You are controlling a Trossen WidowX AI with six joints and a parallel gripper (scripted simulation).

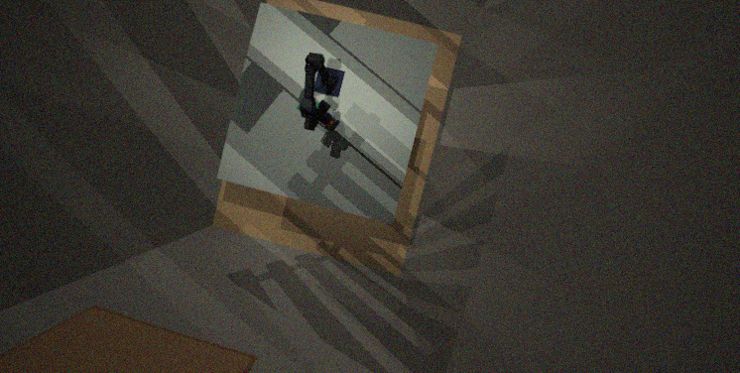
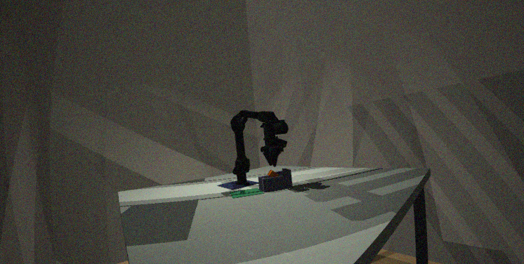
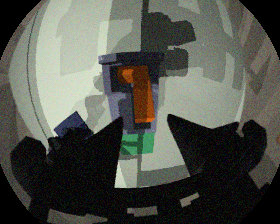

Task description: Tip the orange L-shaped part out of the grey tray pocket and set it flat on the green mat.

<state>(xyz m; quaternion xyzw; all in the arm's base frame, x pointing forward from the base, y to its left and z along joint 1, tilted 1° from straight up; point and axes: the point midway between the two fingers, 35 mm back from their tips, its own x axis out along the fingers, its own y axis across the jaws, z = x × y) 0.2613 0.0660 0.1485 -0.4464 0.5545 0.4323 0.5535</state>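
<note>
Now: the orange L-shaped part 80 mm below my gripper tip, 40 mm to the left of it and 10 mm behind it. Round my gripper tip: green mat 140 mm to the right, 130 mm below, 50 mm behind.
</note>
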